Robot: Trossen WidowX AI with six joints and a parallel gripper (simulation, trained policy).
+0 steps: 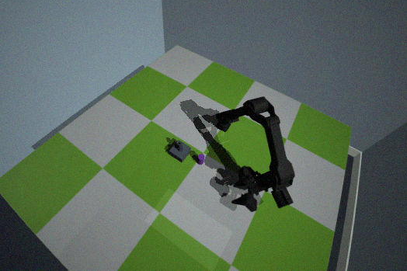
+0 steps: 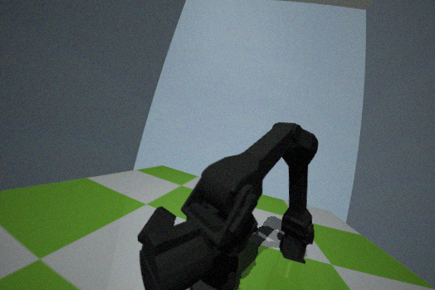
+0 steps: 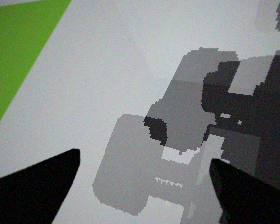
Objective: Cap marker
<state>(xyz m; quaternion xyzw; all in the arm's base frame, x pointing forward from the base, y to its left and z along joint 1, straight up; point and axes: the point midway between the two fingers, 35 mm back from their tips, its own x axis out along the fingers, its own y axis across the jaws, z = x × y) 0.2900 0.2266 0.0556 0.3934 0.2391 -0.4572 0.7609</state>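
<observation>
The purple cap lies 6 cm behind my gripper tip and 20 cm to the right of it. Round my gripper tip: grey holder block (4 cm behind, 30 cm to the right, 1 cm below).
</observation>
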